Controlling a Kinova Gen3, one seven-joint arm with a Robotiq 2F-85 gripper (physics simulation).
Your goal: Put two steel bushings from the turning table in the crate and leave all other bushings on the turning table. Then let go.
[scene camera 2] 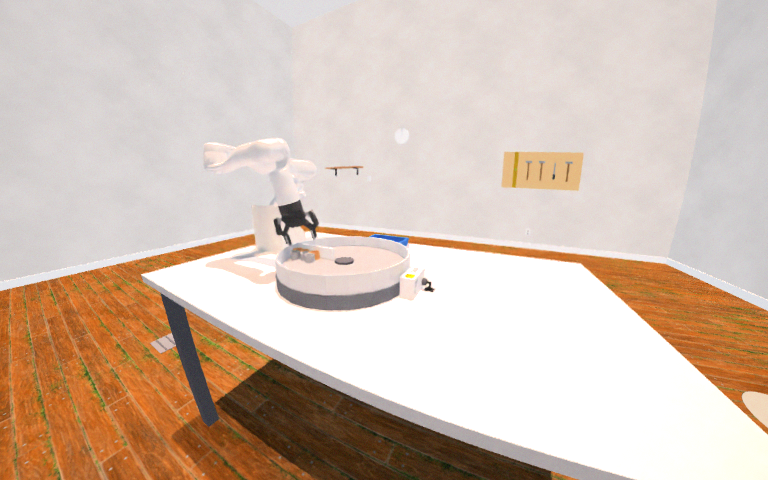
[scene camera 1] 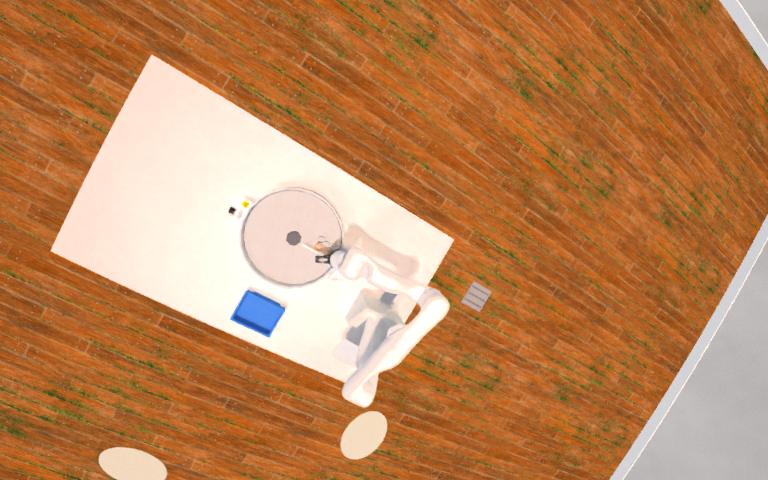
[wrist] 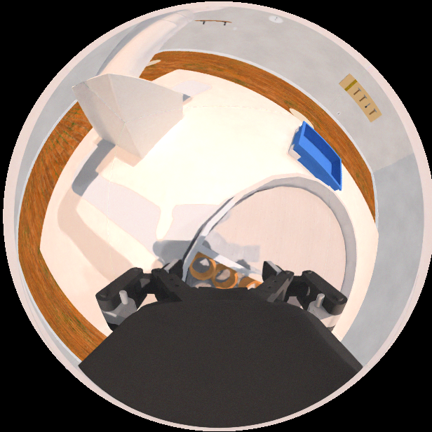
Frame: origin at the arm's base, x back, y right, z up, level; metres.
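Where they show: gripper, fingertip midpoint: (scene camera 2: 302, 242); arm's base at its link origin: (scene camera 2: 275, 214) (scene camera 1: 377, 321).
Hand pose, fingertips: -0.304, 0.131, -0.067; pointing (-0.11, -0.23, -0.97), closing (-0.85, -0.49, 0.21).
Things, the pixels of their top centre, and the offset from my fingertips, as dx, dy, dz. "spot": a spot on its surface instead. Level surfaces: height alone.
- blue crate at its top centre: (scene camera 2: 385, 238) (scene camera 1: 257, 314) -0.137, -0.387, -0.052
- pale bar at a spot on its surface: (scene camera 2: 325, 249) (scene camera 1: 309, 247) spot: -0.099, -0.008, -0.016
- white control box at its top centre: (scene camera 2: 413, 272) (scene camera 1: 241, 210) -0.406, -0.020, -0.044
- white table at its surface level: dz -0.102
The turning table (scene camera 1: 271, 215) (scene camera 2: 339, 283) (wrist: 290, 220) is round, with a raised rim. Copper-coloured bushings, one in the wrist view (wrist: 201, 276) and another beside it (wrist: 226, 284), lie close together near the rim, next to a pale bar. Grey steel bushings (scene camera 2: 308, 256) lie beside them; in the wrist view they are mostly hidden behind the gripper, and their number is unclear. My gripper (scene camera 1: 322, 259) (scene camera 2: 301, 240) (wrist: 222, 269) is open and empty, above the turning table's rim area near the bushings. The blue crate (scene camera 1: 257, 310) (scene camera 2: 390, 240) (wrist: 320, 152) stands apart; its floor looks bare blue.
The pale bar (scene camera 1: 308, 247) (scene camera 2: 325, 249) (wrist: 220, 256) runs from the hub towards the rim. A white control box (scene camera 2: 411, 284) with a black crank is at the turning table's outer side. The white table (scene camera 1: 152, 158) (scene camera 2: 481, 339) carries everything. The arm's base is beside the turning table.
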